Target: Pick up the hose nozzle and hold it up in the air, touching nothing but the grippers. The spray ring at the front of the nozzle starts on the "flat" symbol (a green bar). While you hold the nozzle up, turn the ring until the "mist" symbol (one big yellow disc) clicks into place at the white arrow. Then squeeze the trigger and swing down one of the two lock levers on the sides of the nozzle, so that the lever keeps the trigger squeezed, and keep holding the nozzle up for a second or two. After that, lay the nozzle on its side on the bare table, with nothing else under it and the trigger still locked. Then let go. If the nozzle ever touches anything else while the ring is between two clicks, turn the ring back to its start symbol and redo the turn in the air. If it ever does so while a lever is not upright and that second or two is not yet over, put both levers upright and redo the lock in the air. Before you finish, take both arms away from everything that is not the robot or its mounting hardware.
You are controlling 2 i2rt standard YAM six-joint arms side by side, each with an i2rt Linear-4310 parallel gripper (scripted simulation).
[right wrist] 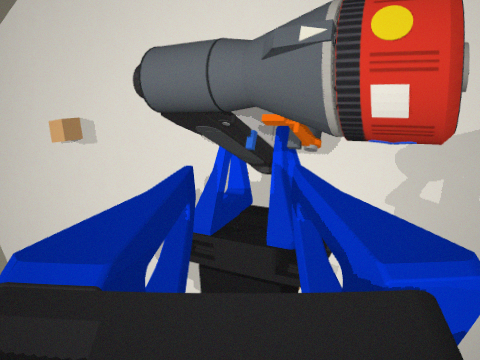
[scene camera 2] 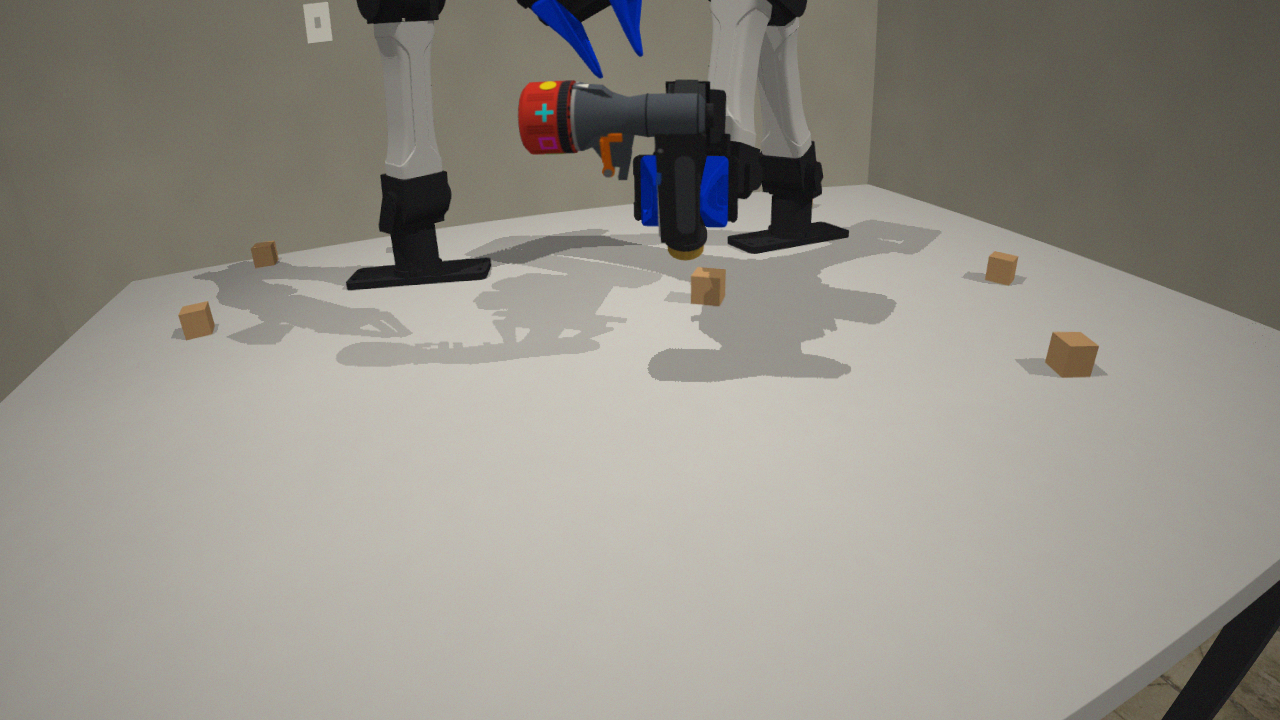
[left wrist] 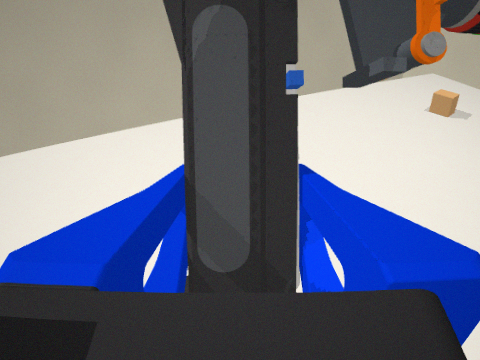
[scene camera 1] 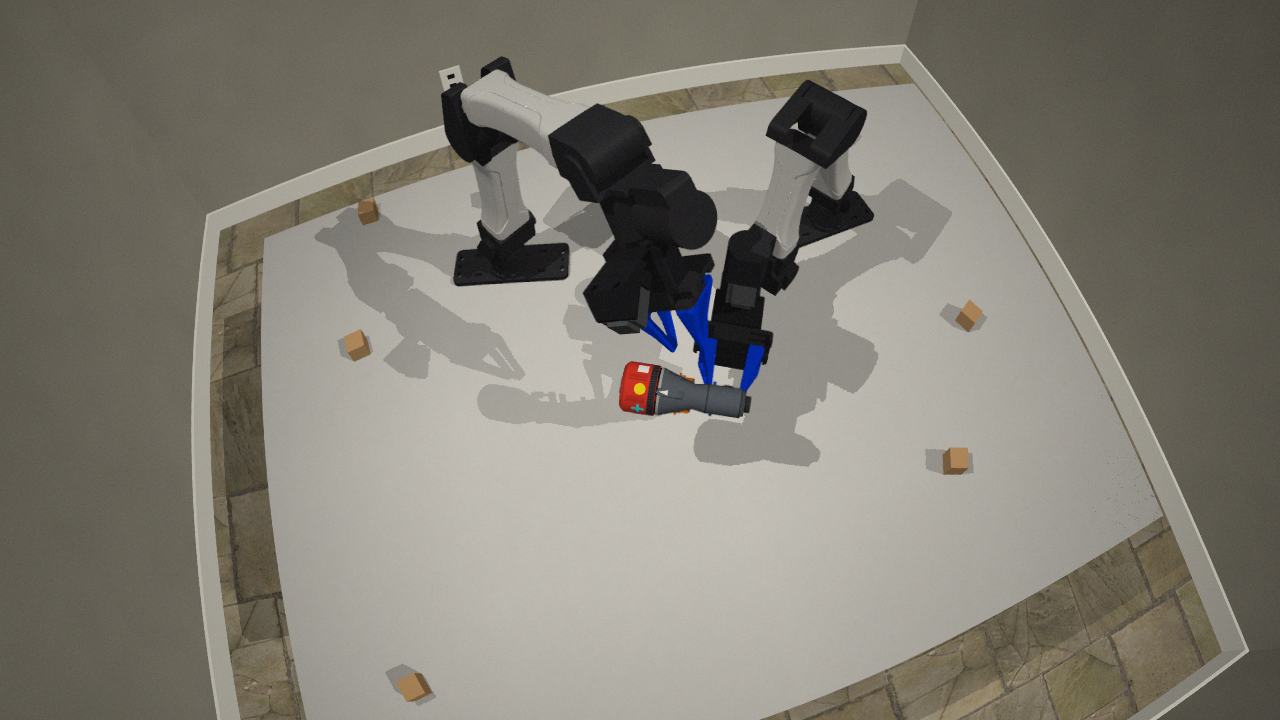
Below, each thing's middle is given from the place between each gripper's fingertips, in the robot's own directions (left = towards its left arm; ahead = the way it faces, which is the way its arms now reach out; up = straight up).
Now: the red spray ring [scene camera 2: 544, 123] 2 cm ahead of my right hand, 6 cm to the right of it and 5 cm below it.
Now: the red spray ring 110 mm to the right of my left hand [scene camera 2: 678, 203] and 80 mm above it.
